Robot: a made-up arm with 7 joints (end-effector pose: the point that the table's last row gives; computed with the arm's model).
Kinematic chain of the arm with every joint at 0, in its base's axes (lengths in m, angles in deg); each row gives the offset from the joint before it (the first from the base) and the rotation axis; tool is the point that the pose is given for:
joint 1: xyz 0 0 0.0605 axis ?
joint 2: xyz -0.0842 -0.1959 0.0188 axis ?
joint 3: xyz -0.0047 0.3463 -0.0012 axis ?
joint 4: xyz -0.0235 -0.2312 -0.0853 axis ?
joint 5: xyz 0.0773 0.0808 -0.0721 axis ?
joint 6: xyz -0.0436 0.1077 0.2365 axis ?
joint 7: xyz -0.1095 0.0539 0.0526 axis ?
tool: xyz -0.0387 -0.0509 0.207
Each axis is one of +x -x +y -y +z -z.
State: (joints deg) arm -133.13 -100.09 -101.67 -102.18 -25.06 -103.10 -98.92
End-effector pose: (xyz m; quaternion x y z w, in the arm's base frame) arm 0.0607 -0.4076 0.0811 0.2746 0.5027 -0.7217 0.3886
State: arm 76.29 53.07 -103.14 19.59 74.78 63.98 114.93
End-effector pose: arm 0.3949 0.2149 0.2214 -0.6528 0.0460 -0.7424 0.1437
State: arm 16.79 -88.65 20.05 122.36 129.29 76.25 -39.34
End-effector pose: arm -0.3823 0.2713 -0.0675 -0.0310 -0.5233 -0.5180 0.6760
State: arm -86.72 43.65 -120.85 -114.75 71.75 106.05 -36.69
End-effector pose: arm -0.3833 -0.2632 0.2262 -0.6080 -0.3913 0.5025 0.4740
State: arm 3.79 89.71 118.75 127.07 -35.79 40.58 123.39
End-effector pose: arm 0.0989 -0.7526 0.0509 0.6500 0.1526 0.0457 0.7430
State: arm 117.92 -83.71 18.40 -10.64 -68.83 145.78 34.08
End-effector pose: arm 0.2750 -0.3612 -0.0140 0.0159 0.6751 -0.1406 0.7240
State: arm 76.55 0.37 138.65 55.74 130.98 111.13 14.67
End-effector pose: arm -0.4377 -0.0268 -0.2297 0.9084 -0.0578 -0.1981 0.3635
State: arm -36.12 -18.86 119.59 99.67 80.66 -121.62 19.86
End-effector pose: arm 0.2333 0.0267 0.0190 0.2633 -0.9375 0.1681 0.1534
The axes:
joint 1: -y
joint 2: -z
joint 3: -y
joint 4: -x
joint 5: -z
joint 6: -x
joint 7: -z

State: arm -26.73 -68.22 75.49 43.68 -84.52 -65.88 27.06
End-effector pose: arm -0.2169 -0.2863 0.4168 0.0848 0.0687 0.6879 0.7176
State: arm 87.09 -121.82 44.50 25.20 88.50 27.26 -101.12
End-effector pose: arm -0.3845 -0.3611 -0.4247 -0.5678 -0.5086 0.6166 0.1968
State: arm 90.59 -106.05 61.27 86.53 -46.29 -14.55 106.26
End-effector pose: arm 0.1974 -0.3543 -0.5578 0.2396 -0.9419 0.1542 0.1781
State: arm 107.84 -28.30 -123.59 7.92 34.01 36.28 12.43
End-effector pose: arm 0.1970 0.3895 -0.1081 -0.5850 0.0995 -0.4116 0.6917
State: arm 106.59 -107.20 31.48 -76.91 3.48 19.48 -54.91
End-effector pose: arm -0.2634 -0.3282 0.1806 -0.3791 -0.0109 0.9250 0.0233
